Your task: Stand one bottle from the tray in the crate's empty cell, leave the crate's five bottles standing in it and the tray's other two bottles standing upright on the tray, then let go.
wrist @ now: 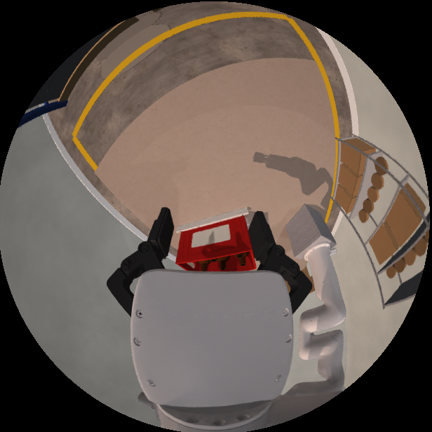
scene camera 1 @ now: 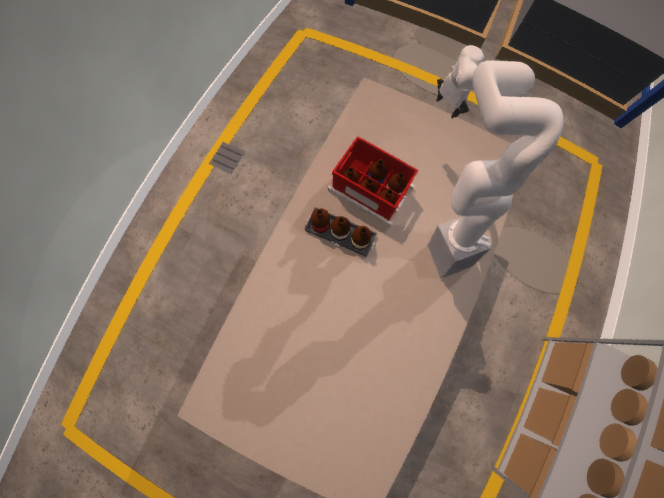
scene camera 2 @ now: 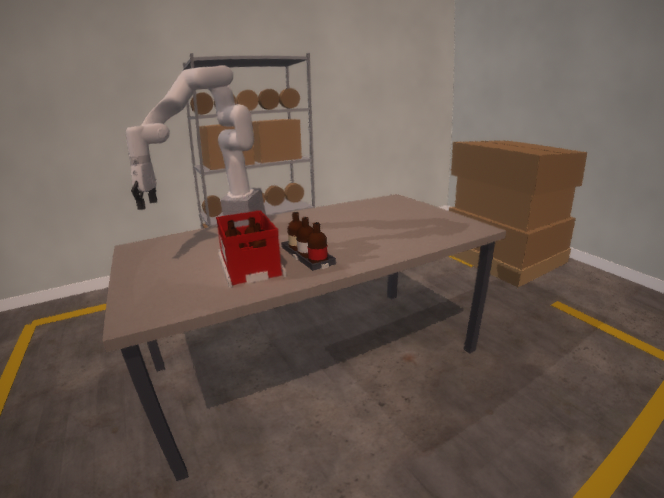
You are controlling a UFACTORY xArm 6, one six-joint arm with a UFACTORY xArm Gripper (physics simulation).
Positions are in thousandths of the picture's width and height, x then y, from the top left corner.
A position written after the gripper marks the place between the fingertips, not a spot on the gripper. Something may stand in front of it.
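You can see the gripper (scene camera 2: 222, 415), and there's the gripper (wrist: 490, 506) too, and the gripper (scene camera 1: 672, 218) as well.
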